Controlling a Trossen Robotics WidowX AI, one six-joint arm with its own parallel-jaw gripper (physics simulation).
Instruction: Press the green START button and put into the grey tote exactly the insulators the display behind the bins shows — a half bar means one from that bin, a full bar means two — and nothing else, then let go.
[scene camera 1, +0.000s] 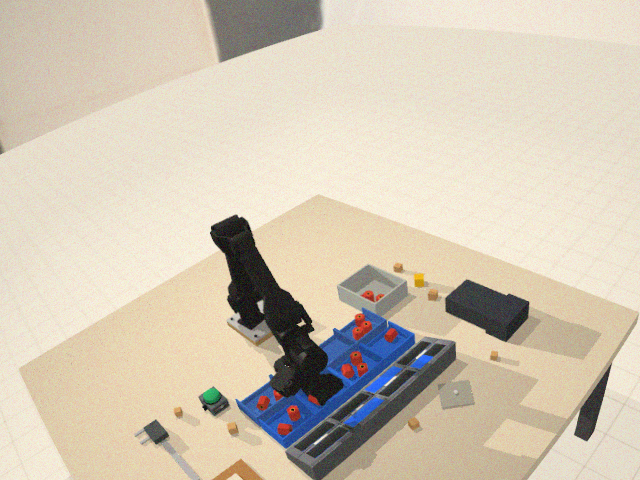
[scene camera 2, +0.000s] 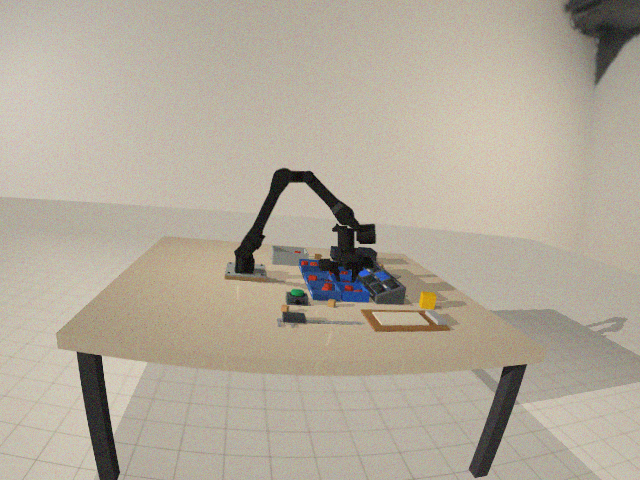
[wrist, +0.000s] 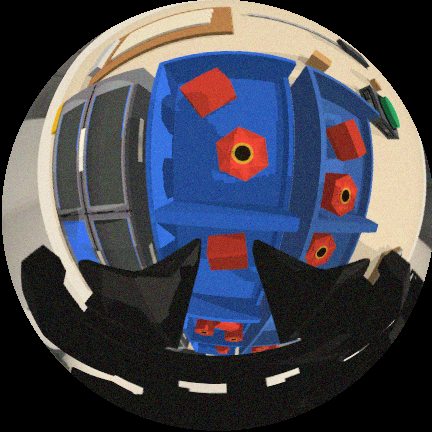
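Pixels of known places: gripper, between the fingertips: (scene camera 1: 317, 401) (wrist: 226, 244); arm's base, origin of its link: (scene camera 1: 252, 319) (scene camera 2: 243, 270).
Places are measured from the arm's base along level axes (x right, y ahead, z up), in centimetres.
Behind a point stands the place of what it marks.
Observation:
My gripper (scene camera 1: 319, 397) {x 10.8, y 35.4, z -1.3 cm} (scene camera 2: 346, 277) {x 10.8, y 35.4, z -1.3 cm} (wrist: 226, 244) {x 10.8, y 35.4, z -1.3 cm} is open and empty, pointing down low over the blue bins (scene camera 1: 336, 350) (scene camera 2: 325, 296) (wrist: 227, 216). In the wrist view a red insulator (wrist: 227, 251) {x 11.5, y 35.3, z 0.8 cm} lies in a bin and shows between the spread fingertips; its contact with them cannot be told. Two insulators (wrist: 208, 92) {x 21.1, y 35.9, z 0.7 cm} (wrist: 242, 153) {x 17.2, y 34.4, z 0.9 cm} are in the neighbouring bin. The grey tote (scene camera 1: 356, 299) {x -21.0, y 21.1, z 1.6 cm} (scene camera 2: 281, 255) {x -21.4, y 17.0, z 1.7 cm} holds red insulators (scene camera 1: 368, 296) {x -22.1, y 24.7, z 3.3 cm}. The green START button (scene camera 1: 211, 395) {x 26.5, y 15.5, z 1.7 cm} (scene camera 2: 297, 292) {x 28.0, y 14.5, z 1.6 cm} (wrist: 391, 112) stands beside the bins. The display (scene camera 1: 387, 409) {x 5.7, y 52.7, z 2.0 cm} (scene camera 2: 395, 294) {x 27.0, y 47.4, z 1.2 cm} shows two long blue bars and a shorter one.
A black block (scene camera 1: 480, 310) {x -32.2, y 53.7, z 3.0 cm}, a yellow cube (scene camera 1: 419, 280) {x -38.4, y 30.0, z 0.0 cm} and small wooden cubes (scene camera 1: 432, 294) {x -35.0, y 36.7, z -0.1 cm} (scene camera 1: 232, 427) {x 29.1, y 25.9, z -0.3 cm} lie around. A plug with a cable (scene camera 1: 156, 431) {x 42.3, y 11.8, z -0.3 cm} (scene camera 2: 294, 317) {x 44.2, y 10.8, z -0.4 cm}, a wood frame (scene camera 2: 374, 322) {x 44.5, y 33.7, z -1.6 cm} and a grey plate (scene camera 1: 462, 396) {x -8.6, y 62.8, z -1.6 cm} are also on the table.

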